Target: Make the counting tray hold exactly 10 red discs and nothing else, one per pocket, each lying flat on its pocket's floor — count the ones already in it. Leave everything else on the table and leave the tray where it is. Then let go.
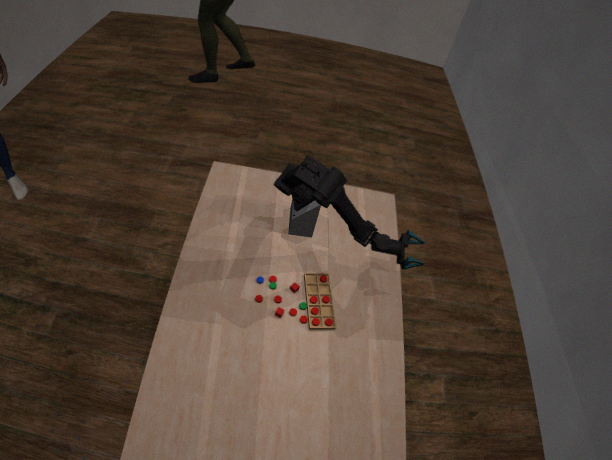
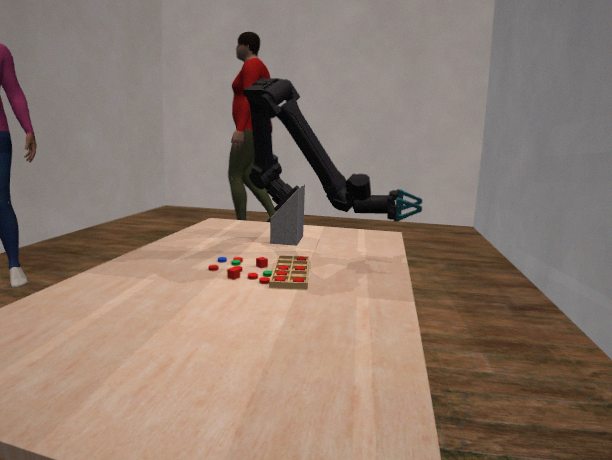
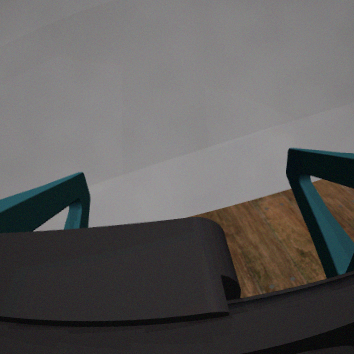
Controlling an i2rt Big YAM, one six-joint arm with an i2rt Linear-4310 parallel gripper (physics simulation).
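The counting tray point(image 1: 322, 328) point(image 2: 288, 286) has two columns of five pockets. Red discs fill both pockets of its middle row and of its row farthest from the arm's base, the left pocket between those rows, and the base-end right pocket point(image 1: 323, 279) point(image 2: 301, 259). The other pockets look empty. Several loose red discs point(image 1: 259, 298) point(image 2: 213, 268) lie left of the tray; one red disc point(image 1: 303, 319) point(image 2: 264, 280) is close beside its left wall. My gripper point(image 1: 423, 252) point(image 2: 421, 205) point(image 3: 188, 172) is open and empty, raised beyond the table's right edge, far from the discs.
Two red cubes point(image 1: 295, 287) point(image 1: 279, 312) point(image 2: 261, 262) point(image 2: 233, 273), a blue disc point(image 1: 260, 280) point(image 2: 222, 259) and two green discs point(image 1: 273, 285) point(image 1: 303, 305) point(image 2: 236, 262) point(image 2: 268, 273) lie left of the tray. The grey arm base point(image 1: 303, 223) point(image 2: 286, 227) stands behind it.
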